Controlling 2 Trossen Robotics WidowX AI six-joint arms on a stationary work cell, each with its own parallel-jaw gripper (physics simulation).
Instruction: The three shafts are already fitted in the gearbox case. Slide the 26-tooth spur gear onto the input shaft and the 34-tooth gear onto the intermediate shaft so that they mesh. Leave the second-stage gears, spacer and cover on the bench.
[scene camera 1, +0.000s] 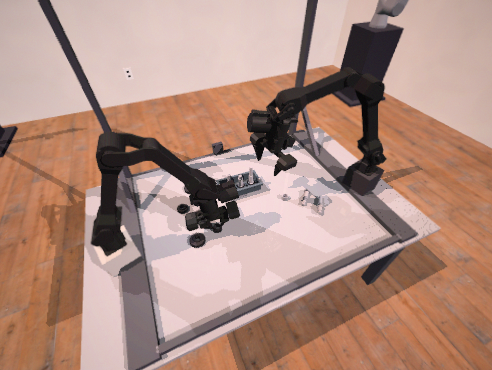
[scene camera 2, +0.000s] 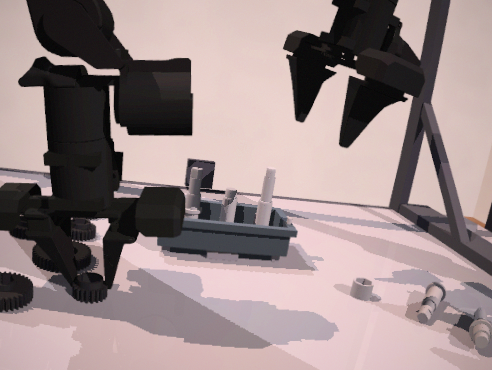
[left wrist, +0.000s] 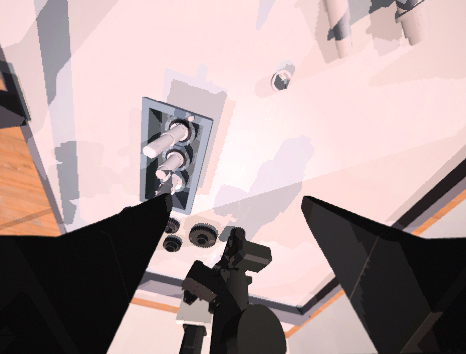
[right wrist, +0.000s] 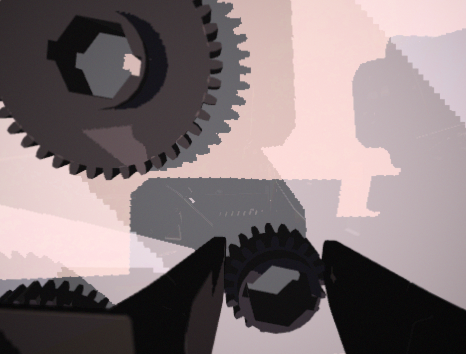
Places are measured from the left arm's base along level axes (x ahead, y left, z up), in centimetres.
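Where they show: left gripper, fingertip midpoint: (scene camera 1: 266, 167) (scene camera 2: 319, 133) (left wrist: 238, 200); right gripper, fingertip midpoint: (scene camera 1: 217, 226) (scene camera 2: 92, 286) (left wrist: 234, 232) (right wrist: 273, 251); left arm's base, link origin: (scene camera 1: 366, 168); right arm's base, link origin: (scene camera 1: 113, 243) (left wrist: 195, 329).
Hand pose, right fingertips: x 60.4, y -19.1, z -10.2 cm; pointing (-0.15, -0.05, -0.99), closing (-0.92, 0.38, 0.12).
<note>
Things, the pixels of their centre, and the offset from my right fingertips.
- gearbox case, body centre: (scene camera 2: 221, 227) (left wrist: 175, 161) (scene camera 1: 239, 185) dx -18.2, dy -10.6, dz +2.4 cm
- bench with three upright shafts, body centre: (scene camera 2: 265, 204) (left wrist: 169, 138) (scene camera 1: 250, 175) dx -23.3, dy -9.2, dz +6.2 cm
- small gear, body centre: (right wrist: 274, 281) (scene camera 2: 90, 286) dx +0.4, dy +0.8, dz +0.4 cm
- large gear, body centre: (scene camera 2: 3, 287) (scene camera 1: 197, 239) dx +8.8, dy +0.8, dz +0.4 cm
- mid-size gear, body centre: (right wrist: 105, 63) (scene camera 2: 62, 252) (left wrist: 202, 238) dx +2.5, dy -7.5, dz +0.4 cm
- pale ring-shaped spacer, body centre: (scene camera 2: 361, 288) (left wrist: 280, 81) (scene camera 1: 284, 197) dx -30.4, dy +4.9, dz +0.4 cm
The gearbox case (scene camera 1: 252, 189) (scene camera 2: 225, 243) (left wrist: 199, 165) stands on the bench with three upright shafts (scene camera 2: 266, 195) (left wrist: 167, 141) in it. My right gripper (scene camera 2: 92, 285) (right wrist: 273, 251) is shut on a small gear (scene camera 2: 90, 291) (right wrist: 272, 261), its fingertips against the teeth on both sides, at or just above the bench. A large gear (scene camera 1: 197, 240) (scene camera 2: 15, 294) (right wrist: 50, 120) lies beside it. A mid-size gear (scene camera 2: 42, 257) (left wrist: 202, 235) and another small gear (scene camera 2: 82, 231) (left wrist: 172, 243) lie behind. Tooth counts cannot be read. My left gripper (scene camera 1: 268, 166) (scene camera 2: 322, 133) (left wrist: 238, 200) is open and empty, high above the bench.
A pale ring-shaped spacer (scene camera 1: 285, 197) (scene camera 2: 361, 289) (left wrist: 281, 80) stands right of the case. Two loose stepped pale parts (scene camera 2: 431, 300) (scene camera 2: 481, 330) lie farther right. A dark block (scene camera 1: 217, 147) (scene camera 2: 200, 172) is at the back edge. A frame post (scene camera 2: 415, 150) rises at the right.
</note>
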